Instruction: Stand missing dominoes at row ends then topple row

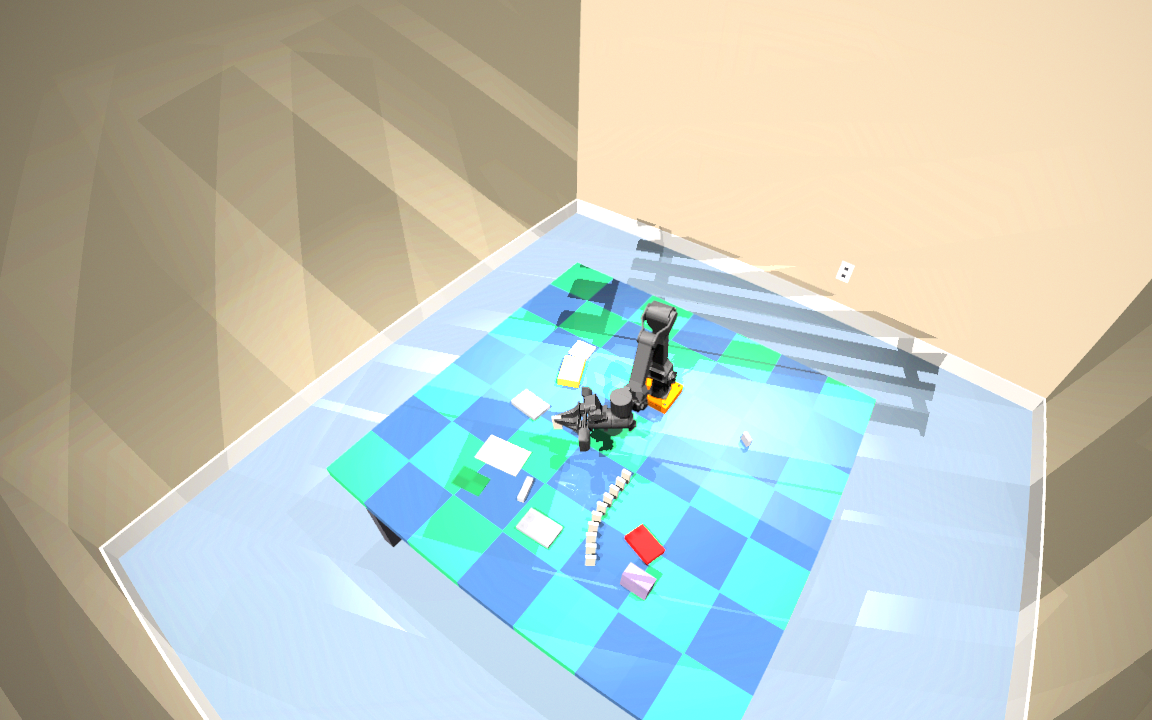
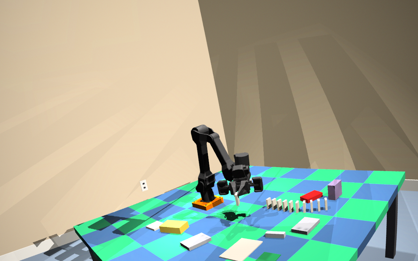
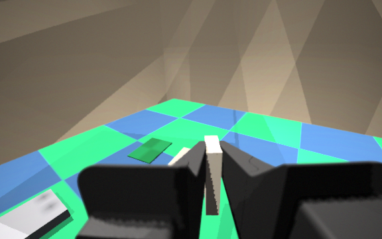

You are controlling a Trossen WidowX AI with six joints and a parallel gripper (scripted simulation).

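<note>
The cream sheet is 8 cm ahead of my gripper tip, 13 cm to the right of it and 16 cm below it. The rest, counted from my gripper tip: green sheet: 20 cm ahead, 17 cm to the right, 16 cm below; then grey bar: 16 cm ahead, 1 cm to the right, 15 cm below; then yellow block: 30 cm behind, 9 cm to the right, 14 cm below.
</note>
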